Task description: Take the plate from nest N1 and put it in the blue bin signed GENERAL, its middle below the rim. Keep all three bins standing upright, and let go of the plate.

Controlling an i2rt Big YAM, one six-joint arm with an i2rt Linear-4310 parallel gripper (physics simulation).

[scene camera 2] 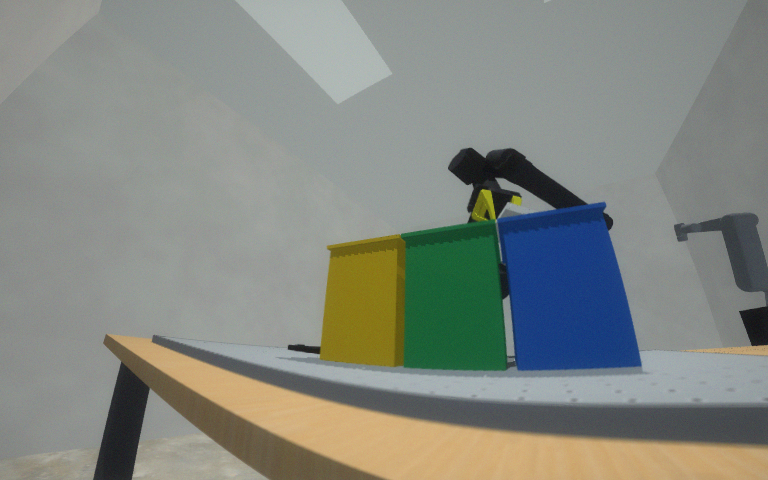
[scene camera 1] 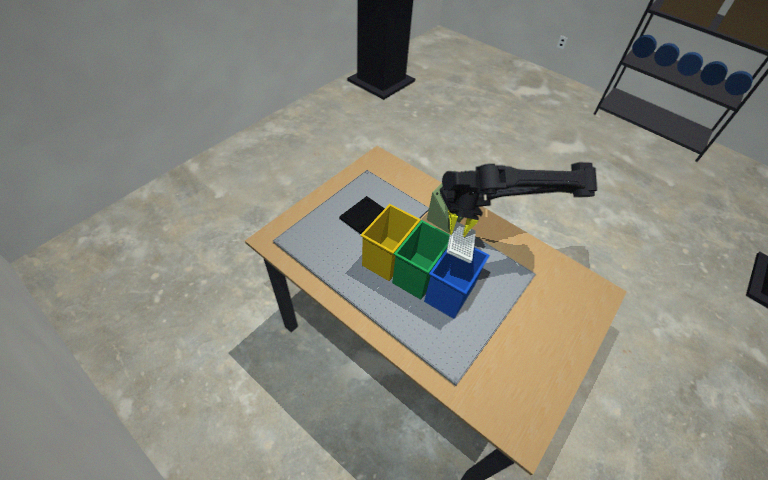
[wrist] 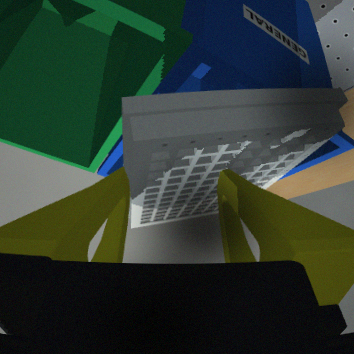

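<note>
The white gridded plate is tilted, its lower end at the back of the blue bin's opening and its upper part above the rim. My gripper is shut on the plate near its upper end, at the back of the blue bin. In the second scene view the yellow fingers stand behind the green and blue bins. The blue bin stands upright; its GENERAL sign shows in the wrist view. How deep the plate's lower end sits is hard to tell.
The green bin stands upright close beside the blue one, and the yellow bin upright beyond it. A black flat piece lies behind the yellow bin. A pale green upright panel stands behind the bins.
</note>
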